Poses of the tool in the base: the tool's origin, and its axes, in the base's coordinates. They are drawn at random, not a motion.
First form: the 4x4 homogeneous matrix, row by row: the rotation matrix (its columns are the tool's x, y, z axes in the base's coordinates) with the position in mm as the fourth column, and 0 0 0 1 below. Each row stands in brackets.
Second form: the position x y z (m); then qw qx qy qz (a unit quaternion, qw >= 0). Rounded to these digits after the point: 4 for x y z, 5 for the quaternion.
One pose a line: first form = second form
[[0.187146 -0.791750 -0.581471 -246.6], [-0.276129 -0.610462 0.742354 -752.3], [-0.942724 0.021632 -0.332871 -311.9], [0 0 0 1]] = -0.2466 -0.7523 -0.3119 0.24689 -0.72981 0.36581 0.52212
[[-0.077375 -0.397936 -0.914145 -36.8], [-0.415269 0.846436 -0.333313 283.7], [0.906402 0.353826 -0.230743 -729.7], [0 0 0 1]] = -0.0368 0.2837 -0.7297 0.62014 0.27701 -0.73392 -0.00699
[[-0.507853 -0.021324 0.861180 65.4], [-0.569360 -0.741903 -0.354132 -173.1], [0.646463 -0.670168 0.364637 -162.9], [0 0 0 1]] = 0.0654 -0.1731 -0.1629 0.16947 -0.46621 0.31675 -0.80845
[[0.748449 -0.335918 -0.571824 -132.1], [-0.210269 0.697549 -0.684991 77.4], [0.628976 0.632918 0.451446 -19.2], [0 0 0 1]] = -0.1321 0.0774 -0.0192 0.85109 0.38712 -0.35272 0.03691
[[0.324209 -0.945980 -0.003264 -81.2], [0.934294 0.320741 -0.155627 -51.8], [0.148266 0.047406 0.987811 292.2], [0 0 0 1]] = -0.0812 -0.0518 0.2922 0.81129 0.06256 -0.04669 0.57941
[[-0.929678 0.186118 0.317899 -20.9], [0.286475 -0.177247 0.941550 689.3], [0.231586 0.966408 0.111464 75.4], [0 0 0 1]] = -0.0209 0.6893 0.0754 0.03369 0.18446 0.64050 0.74471
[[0.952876 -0.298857 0.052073 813.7], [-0.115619 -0.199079 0.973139 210.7], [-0.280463 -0.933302 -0.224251 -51.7], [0 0 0 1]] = 0.8137 0.2107 -0.0517 0.61837 -0.77075 0.13444 0.07408
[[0.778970 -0.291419 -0.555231 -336.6], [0.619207 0.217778 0.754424 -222.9], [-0.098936 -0.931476 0.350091 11.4], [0 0 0 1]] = -0.3366 -0.2229 0.0114 0.76597 -0.55025 -0.14893 0.29721
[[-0.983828 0.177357 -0.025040 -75.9], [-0.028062 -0.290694 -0.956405 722.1], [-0.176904 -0.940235 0.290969 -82.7], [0 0 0 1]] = -0.0759 0.7221 -0.0827 0.06412 0.06304 0.59207 -0.80086
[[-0.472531 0.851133 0.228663 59.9], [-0.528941 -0.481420 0.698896 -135.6], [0.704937 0.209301 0.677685 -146.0], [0 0 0 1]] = 0.0599 -0.1356 -0.1460 0.42536 -0.28775 -0.27992 -0.81112
